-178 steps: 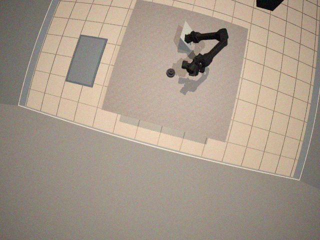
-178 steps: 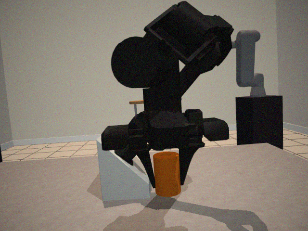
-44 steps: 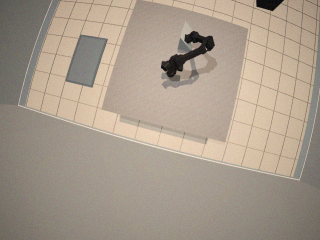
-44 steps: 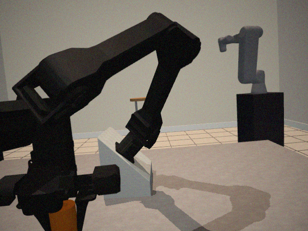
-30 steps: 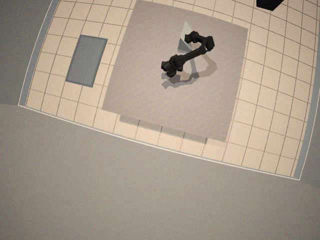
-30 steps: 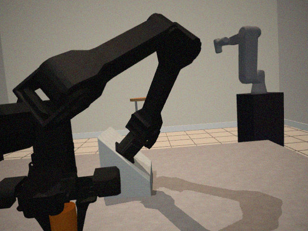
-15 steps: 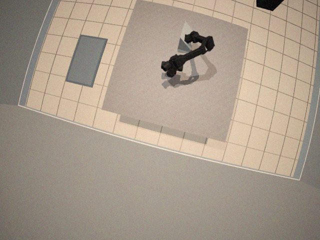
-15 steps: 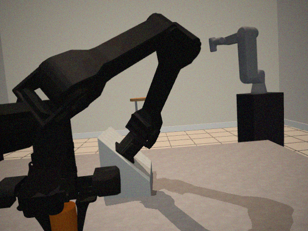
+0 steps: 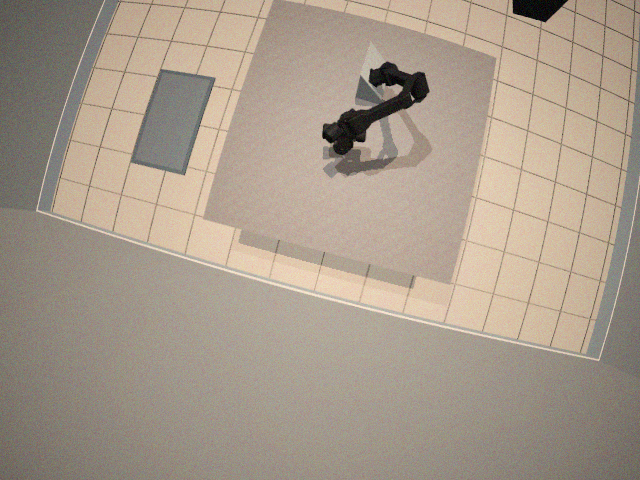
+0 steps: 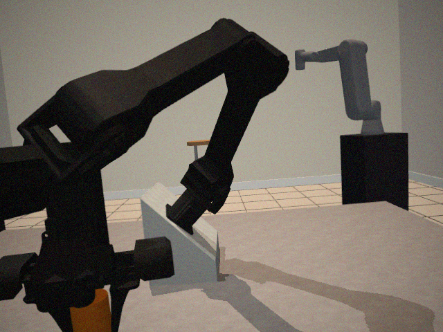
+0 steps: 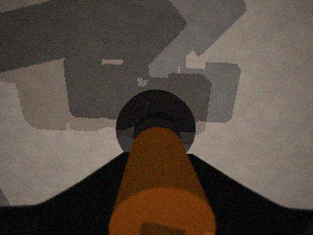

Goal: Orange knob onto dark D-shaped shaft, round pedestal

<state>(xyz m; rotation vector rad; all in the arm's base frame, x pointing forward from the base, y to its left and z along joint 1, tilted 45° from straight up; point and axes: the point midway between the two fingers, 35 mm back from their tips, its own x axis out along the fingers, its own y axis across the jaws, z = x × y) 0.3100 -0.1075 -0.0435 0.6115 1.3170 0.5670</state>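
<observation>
The orange knob lies 20 mm above my gripper tip. The rest, counted from my gripper tip: dark round pedestal: 40 mm below.
</observation>
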